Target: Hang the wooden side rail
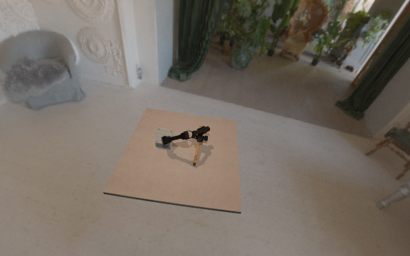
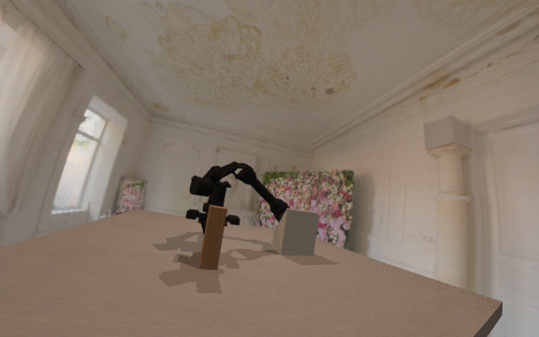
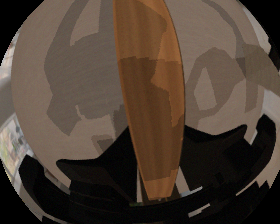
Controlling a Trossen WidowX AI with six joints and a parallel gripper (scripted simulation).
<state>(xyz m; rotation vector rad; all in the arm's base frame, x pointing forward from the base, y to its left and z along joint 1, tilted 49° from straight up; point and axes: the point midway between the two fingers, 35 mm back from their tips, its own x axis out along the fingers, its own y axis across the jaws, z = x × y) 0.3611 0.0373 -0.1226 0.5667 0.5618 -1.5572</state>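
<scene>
The wooden headboard post is 11 cm to the left of my gripper tip and 4 cm above it.
</scene>
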